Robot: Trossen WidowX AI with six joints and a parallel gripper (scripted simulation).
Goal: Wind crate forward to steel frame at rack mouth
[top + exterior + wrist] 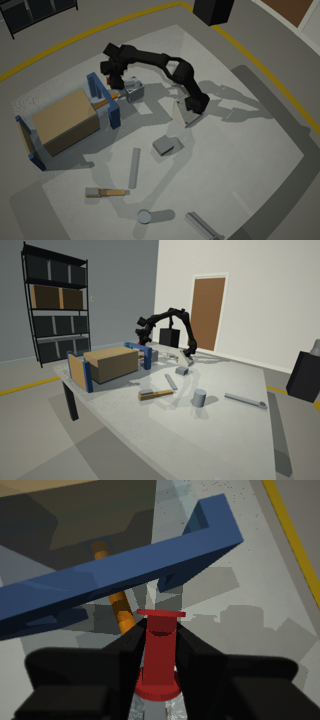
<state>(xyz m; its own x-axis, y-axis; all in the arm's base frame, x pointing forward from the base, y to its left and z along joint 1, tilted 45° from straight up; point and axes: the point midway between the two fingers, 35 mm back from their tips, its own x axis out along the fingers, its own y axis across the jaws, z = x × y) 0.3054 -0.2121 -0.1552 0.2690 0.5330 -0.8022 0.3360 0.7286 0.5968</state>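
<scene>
My gripper tip is 5 cm past the winch handle, 3 cm above it and 2 cm to the right of it. From my gripper tip the other things lie so: red knob 2 cm behind, 1 cm to the left; grey winch 13 cm behind, 10 cm below, 2 cm to the left; blue frame 5 cm ahead, 4 cm to the left, 3 cm below.
</scene>
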